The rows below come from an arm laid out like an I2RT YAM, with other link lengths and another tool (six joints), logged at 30 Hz.
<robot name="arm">
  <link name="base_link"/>
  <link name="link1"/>
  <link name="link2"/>
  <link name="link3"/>
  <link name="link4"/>
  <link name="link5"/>
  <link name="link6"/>
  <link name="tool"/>
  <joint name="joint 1" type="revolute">
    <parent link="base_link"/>
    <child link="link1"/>
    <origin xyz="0 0 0.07"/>
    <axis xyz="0 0 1"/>
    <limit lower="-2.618" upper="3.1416"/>
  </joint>
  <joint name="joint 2" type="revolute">
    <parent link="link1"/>
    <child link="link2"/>
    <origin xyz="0.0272 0.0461 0.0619" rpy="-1.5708 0 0"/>
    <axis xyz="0 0 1"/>
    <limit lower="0" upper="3.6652"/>
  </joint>
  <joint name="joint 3" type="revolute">
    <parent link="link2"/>
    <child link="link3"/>
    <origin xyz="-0.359 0 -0.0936" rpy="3.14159 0 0"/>
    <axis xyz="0 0 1"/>
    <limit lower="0" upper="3.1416"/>
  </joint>
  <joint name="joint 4" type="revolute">
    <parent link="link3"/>
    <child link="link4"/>
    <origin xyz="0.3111 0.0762 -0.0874"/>
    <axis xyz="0 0 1"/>
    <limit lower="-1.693" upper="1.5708"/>
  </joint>
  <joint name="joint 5" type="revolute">
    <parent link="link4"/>
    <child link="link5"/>
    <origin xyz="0.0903 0.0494 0.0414" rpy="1.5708 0 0"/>
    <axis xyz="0 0 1"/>
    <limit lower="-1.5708" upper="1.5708"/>
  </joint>
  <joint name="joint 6" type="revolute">
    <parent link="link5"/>
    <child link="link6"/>
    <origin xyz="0.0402 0 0.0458" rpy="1.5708 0 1.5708"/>
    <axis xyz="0 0 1"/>
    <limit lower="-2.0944" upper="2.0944"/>
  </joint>
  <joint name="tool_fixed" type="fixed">
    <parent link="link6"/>
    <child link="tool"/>
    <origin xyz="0.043 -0.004 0.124" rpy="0 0.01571 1.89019"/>
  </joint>
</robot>
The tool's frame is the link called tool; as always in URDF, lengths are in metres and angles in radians.
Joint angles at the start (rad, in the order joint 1, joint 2, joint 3, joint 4, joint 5, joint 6): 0.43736, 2.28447, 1.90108, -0.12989, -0.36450, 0.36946
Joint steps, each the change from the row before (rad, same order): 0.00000, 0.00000, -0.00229, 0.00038, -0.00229, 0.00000; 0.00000, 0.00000, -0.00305, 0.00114, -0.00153, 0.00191; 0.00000, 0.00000, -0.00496, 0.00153, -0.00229, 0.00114; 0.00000, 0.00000, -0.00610, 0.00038, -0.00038, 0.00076; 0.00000, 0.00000, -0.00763, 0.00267, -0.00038, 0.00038; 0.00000, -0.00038, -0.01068, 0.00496, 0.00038, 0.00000; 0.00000, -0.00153, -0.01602, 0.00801, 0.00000, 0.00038; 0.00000, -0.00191, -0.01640, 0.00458, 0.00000, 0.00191; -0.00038, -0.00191, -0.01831, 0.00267, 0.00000, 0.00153; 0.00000, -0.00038, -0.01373, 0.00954, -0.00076, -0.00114; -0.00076, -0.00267, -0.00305, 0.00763, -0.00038, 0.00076; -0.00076, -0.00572, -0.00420, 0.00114, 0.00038, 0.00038; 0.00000, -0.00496, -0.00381, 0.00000, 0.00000, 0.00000; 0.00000, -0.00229, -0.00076, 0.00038, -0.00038, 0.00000; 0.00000, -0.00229, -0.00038, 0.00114, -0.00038, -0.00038
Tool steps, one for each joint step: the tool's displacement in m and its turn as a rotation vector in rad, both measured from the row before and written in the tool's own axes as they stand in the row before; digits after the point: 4 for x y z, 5 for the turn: 0.0011, -0.0005, 0.0003, -0.00064, 0.00283, 0.00067; 0.0012, -0.0008, 0.0004, -0.00009, 0.00235, 0.00260; 0.0020, -0.0014, 0.0006, 0.00024, 0.00392, 0.00238; 0.0025, -0.0023, 0.0007, 0.00307, 0.00435, 0.00288; 0.0026, -0.0025, 0.0008, 0.00263, 0.00380, 0.00222; 0.0031, -0.0032, 0.0009, 0.00344, 0.00359, 0.00199; 0.0043, -0.0041, 0.0010, 0.00382, 0.00465, 0.00279; 0.0051, -0.0046, 0.0008, 0.00582, 0.00710, 0.00559; 0.0061, -0.0059, 0.0009, 0.00830, 0.00956, 0.00683; 0.0036, -0.0034, 0.0012, 0.00169, 0.00321, 0.00027; -0.0015, 0.0011, -0.0010, -0.00420, -0.00546, -0.00156; -0.0009, 0.0010, -0.0023, -0.00090, -0.00267, -0.00022; -0.0002, 0.0011, -0.0017, -0.00068, -0.00082, -0.00043; -0.0005, 0.0010, -0.0009, -0.00142, -0.00112, -0.00072; -0.0009, 0.0013, -0.0009, -0.00209, -0.00194, -0.00152
